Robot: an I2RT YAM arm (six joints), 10 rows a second.
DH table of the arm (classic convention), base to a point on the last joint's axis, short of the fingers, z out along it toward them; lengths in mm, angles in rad. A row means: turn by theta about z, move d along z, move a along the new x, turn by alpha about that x. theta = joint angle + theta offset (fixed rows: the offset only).
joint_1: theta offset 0, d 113.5, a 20, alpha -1.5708
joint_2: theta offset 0, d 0, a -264, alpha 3.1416
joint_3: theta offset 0.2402, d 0, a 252.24, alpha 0
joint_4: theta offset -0.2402, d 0, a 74, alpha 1.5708
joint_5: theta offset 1.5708, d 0, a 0, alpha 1.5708
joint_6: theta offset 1.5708, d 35.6, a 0, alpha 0
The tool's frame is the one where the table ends.
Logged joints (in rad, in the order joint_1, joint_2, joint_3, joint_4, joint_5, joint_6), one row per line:
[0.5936 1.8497 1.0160 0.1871 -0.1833 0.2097]
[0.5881 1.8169 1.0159 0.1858 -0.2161 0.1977]
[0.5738 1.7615 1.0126 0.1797 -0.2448 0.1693]
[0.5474 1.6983 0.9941 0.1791 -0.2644 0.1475]
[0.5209 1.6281 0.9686 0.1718 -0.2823 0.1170]
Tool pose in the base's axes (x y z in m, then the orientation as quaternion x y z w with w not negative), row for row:
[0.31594 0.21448 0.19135 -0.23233 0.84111 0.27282 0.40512]
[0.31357 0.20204 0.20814 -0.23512 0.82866 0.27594 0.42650]
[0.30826 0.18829 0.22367 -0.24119 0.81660 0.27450 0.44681]
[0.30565 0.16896 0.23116 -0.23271 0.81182 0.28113 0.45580]
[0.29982 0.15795 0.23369 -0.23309 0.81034 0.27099 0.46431]
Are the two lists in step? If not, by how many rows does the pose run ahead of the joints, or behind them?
The pose runs 2 rows ahead of the joints: the pose in row i belongs to the joints in row i + 2.
